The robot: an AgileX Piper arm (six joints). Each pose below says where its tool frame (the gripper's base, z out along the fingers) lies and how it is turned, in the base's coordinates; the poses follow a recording.
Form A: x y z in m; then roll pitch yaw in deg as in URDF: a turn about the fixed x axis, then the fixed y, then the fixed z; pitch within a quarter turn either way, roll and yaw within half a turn.
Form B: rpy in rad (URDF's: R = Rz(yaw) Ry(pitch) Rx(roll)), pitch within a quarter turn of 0, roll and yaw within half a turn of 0; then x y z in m. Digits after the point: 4 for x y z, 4 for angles.
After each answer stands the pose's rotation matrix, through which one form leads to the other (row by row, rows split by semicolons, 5 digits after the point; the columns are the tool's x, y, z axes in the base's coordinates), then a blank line. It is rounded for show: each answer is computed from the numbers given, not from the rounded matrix.
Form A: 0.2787 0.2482 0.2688 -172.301 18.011 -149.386
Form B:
-3.0072 0.3144 -2.6073 0.2787 0.2482 0.2688
-0.81844 -0.46901 0.33193; -0.48430 0.87395 0.04075; -0.30920 -0.12740 -0.94242

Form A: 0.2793 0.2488 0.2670 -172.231 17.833 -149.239
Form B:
-3.0060 0.3112 -2.6047 0.2793 0.2488 0.2670
-0.81802 -0.47119 0.32988; -0.48688 0.87259 0.03903; -0.30624 -0.12868 -0.94322

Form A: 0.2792 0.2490 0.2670 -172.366 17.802 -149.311
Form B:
-3.0084 0.3107 -2.6060 0.2792 0.2490 0.2670
-0.81877 -0.47093 0.32838; -0.48594 0.87306 0.04041; -0.30573 -0.12648 -0.94368

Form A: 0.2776 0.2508 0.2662 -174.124 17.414 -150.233
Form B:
-3.0390 0.3039 -2.6221 0.2776 0.2508 0.2662
-0.82827 -0.46727 0.30925; -0.47372 0.87870 0.05893; -0.29927 -0.09768 -0.94915

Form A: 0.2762 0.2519 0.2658 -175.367 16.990 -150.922
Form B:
-3.0607 0.2965 -2.6341 0.2762 0.2519 0.2658
-0.83582 -0.46378 0.29380; -0.46479 0.88257 0.07096; -0.29220 -0.07725 -0.95323

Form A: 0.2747 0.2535 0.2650 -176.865 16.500 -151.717
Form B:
-3.0869 0.2880 -2.6480 0.2747 0.2535 0.2650
-0.84435 -0.45944 0.27565; -0.45431 0.88666 0.08621; -0.28402 -0.05244 -0.95738

